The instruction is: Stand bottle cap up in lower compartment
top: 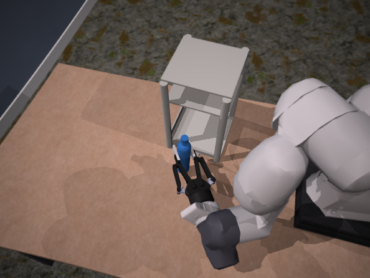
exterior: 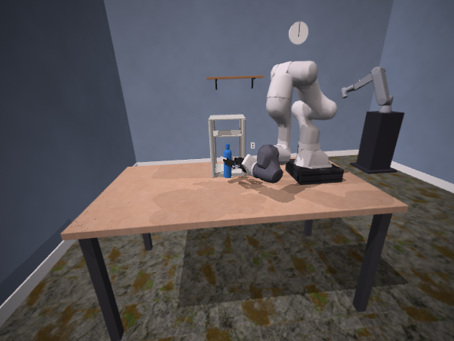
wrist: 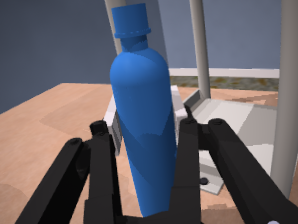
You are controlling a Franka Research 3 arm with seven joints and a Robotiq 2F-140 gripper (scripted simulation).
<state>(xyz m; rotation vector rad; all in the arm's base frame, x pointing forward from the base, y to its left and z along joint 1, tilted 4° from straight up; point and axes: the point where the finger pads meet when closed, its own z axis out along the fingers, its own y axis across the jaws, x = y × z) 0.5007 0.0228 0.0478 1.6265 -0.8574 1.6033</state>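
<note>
Now: hand 20 cm to the left of the grey shelving unit, 3 cm below it and 2 cm past it.
</note>
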